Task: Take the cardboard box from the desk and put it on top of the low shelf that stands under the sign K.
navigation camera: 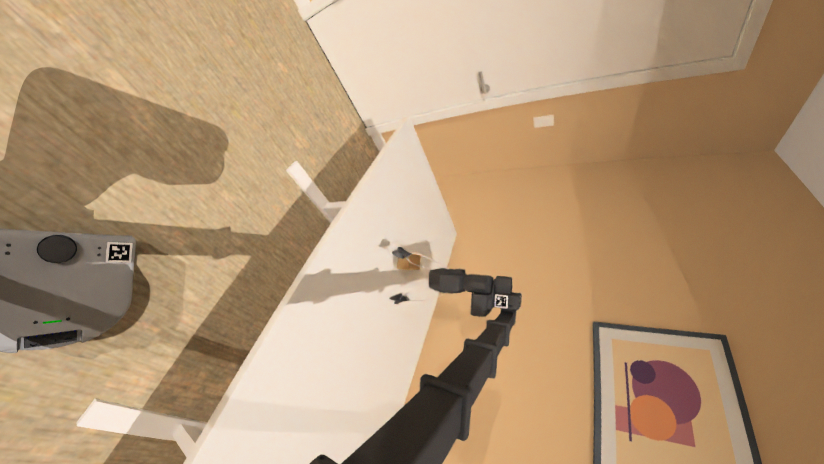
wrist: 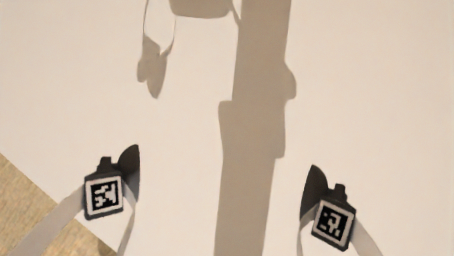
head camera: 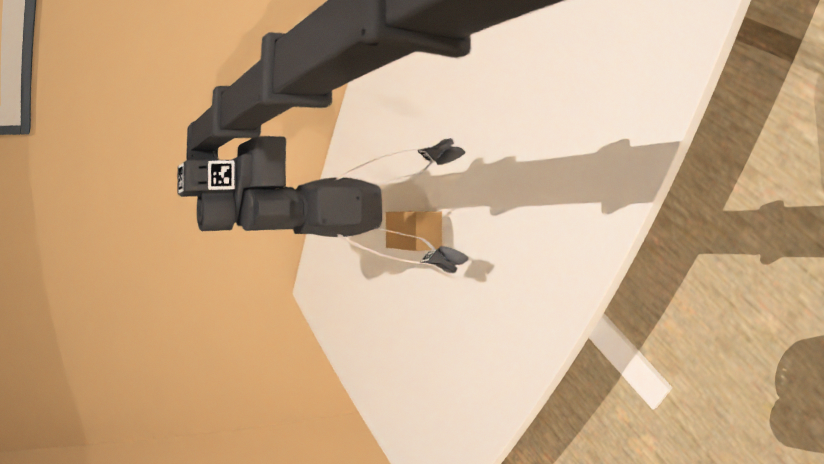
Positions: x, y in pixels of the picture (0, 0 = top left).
Labels:
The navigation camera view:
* my gripper: 392, 274
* white desk: 334, 363
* framed picture: 654, 388
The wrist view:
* my gripper: 222, 174
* white desk: 229, 112
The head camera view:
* my gripper: 463, 205
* brown cardboard box: 427, 225
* white desk: 574, 126

